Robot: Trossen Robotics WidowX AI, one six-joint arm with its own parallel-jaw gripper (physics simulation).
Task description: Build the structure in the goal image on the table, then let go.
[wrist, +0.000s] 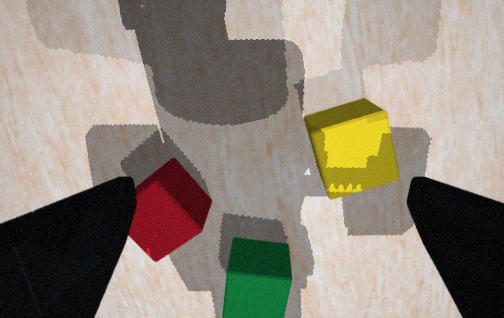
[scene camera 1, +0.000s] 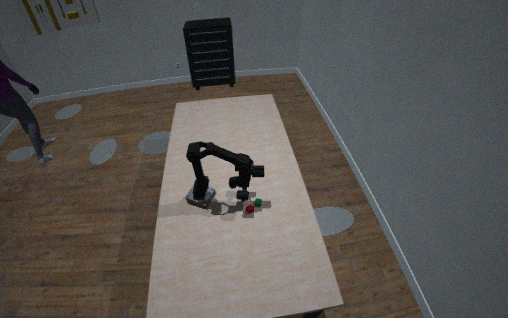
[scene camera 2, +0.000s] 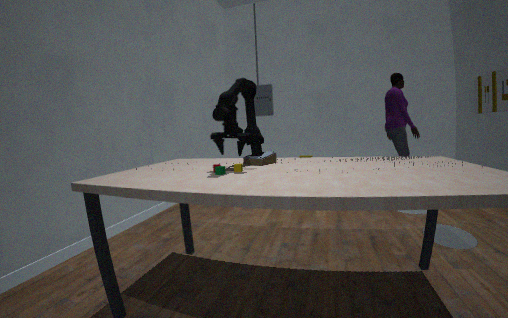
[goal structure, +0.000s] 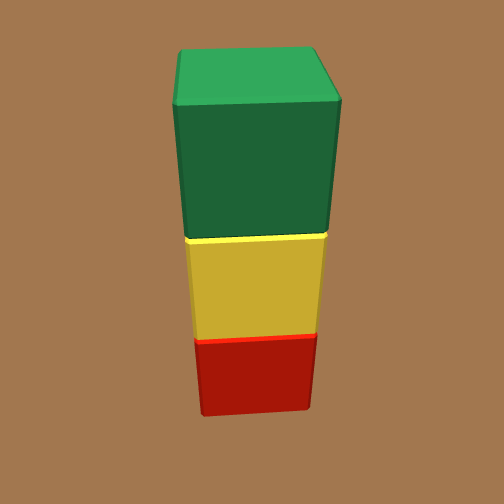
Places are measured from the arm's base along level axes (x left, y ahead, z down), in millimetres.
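Where they show: gripper, fingertip midpoint: (wrist: 274, 191) (scene camera 2: 231, 155); arm's base at its link origin: (scene camera 1: 199, 195) (scene camera 2: 257, 154).
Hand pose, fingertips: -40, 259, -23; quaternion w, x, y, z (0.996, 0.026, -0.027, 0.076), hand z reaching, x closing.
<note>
Each offset is from my fingertips to the top centre of the thing, as dx, dy, dz. Level surfaces: height alone.
A red cube {-60, +29, +39} (scene camera 1: 250, 209) (scene camera 2: 216, 167) (wrist: 167, 215), a green cube {-18, +79, +39} (scene camera 1: 258, 202) (scene camera 2: 220, 170) (wrist: 257, 295) and a yellow cube {+35, +7, +39} (scene camera 2: 238, 168) (wrist: 355, 152) lie apart on the table {dz +72} (scene camera 1: 225, 265) (scene camera 2: 350, 185). The yellow cube is hidden behind the arm in scene camera 1. My gripper (scene camera 1: 244, 199) (scene camera 2: 230, 153) (wrist: 274, 191) is open and empty, pointing down above the cubes. In the wrist view the red cube shows beside the left finger, the yellow cube towards the right finger, and the green cube at the bottom edge, partly cut off.
The arm's base (scene camera 1: 200, 196) (scene camera 2: 260, 158) stands on the table behind the cubes. A dark drawer cabinet (scene camera 1: 209, 52) stands beyond the table's far end. A person in a purple top (scene camera 1: 15, 102) (scene camera 2: 396, 107) stands on the floor away from the table.
</note>
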